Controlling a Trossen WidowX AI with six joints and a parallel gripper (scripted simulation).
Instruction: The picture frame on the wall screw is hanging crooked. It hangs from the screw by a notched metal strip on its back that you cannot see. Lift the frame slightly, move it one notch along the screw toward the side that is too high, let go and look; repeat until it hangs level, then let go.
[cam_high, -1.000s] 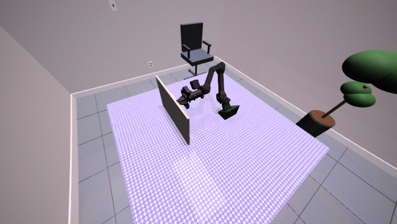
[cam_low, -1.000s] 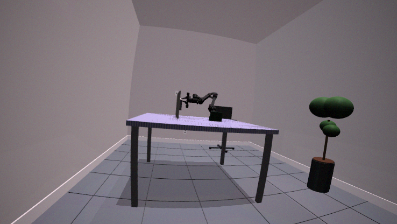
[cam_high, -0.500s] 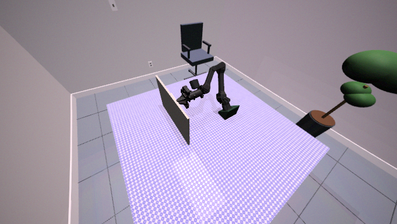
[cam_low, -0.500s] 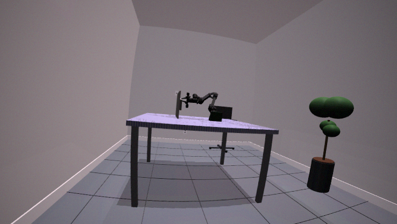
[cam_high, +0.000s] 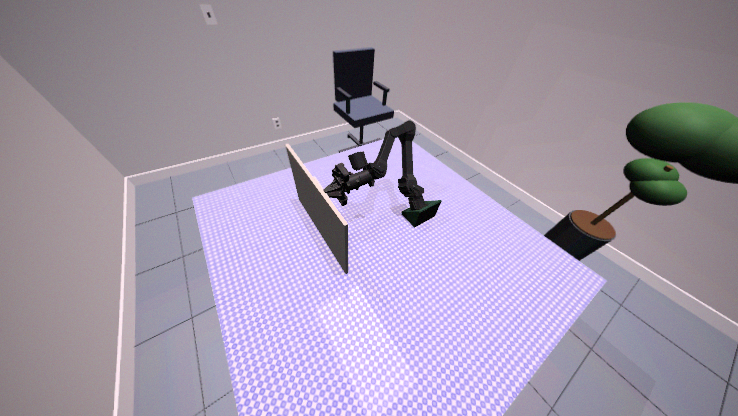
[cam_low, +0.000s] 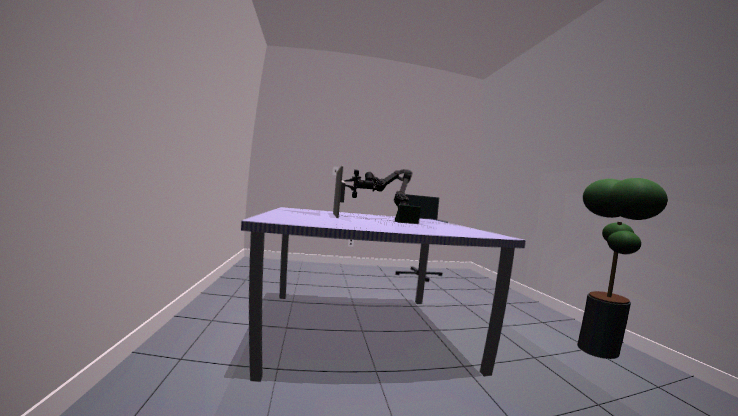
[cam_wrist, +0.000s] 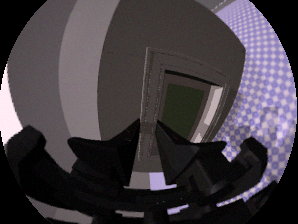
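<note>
Right now the picture frame is 5 cm below my gripper tip, 1 cm to the right of it and 1 cm ahead of it. From my gripper tip the other things lie so: wall panel: 7 cm below, 2 cm ahead, 1 cm to the right.
</note>
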